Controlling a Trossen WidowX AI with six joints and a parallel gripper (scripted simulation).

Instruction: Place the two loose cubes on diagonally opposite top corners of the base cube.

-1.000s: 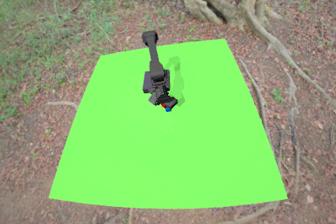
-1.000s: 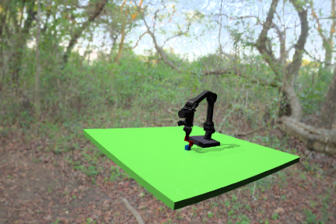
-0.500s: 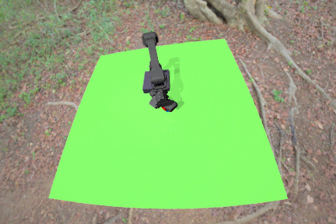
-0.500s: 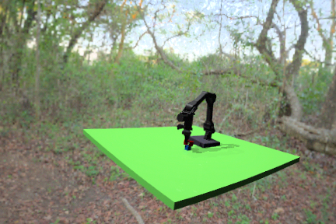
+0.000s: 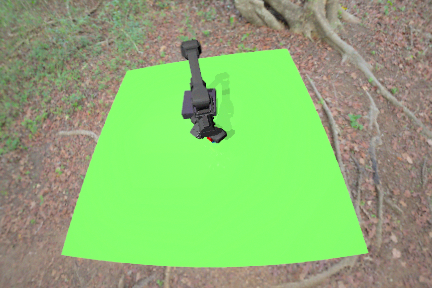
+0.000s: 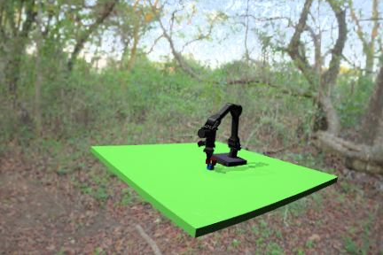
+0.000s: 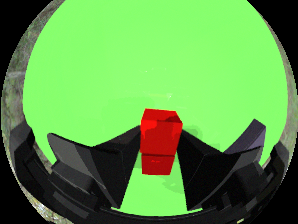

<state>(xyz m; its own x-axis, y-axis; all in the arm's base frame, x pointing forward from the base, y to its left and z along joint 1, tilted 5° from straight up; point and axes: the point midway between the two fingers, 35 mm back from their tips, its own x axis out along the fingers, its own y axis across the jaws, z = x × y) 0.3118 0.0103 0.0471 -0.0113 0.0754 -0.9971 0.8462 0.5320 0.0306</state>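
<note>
My gripper tip is 4 cm above the blue base cube, 2 cm to the right of it and 1 cm past it.
</note>
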